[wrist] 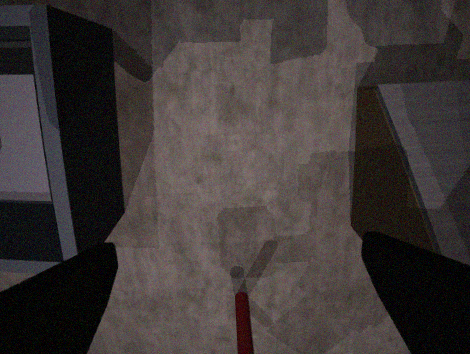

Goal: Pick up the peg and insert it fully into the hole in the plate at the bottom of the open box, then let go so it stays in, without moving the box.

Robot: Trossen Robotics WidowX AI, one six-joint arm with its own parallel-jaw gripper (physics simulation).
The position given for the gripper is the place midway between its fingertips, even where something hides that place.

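Note:
You've got the gripper (240, 250) in the picture, and there's a box (72, 58) in there as well.

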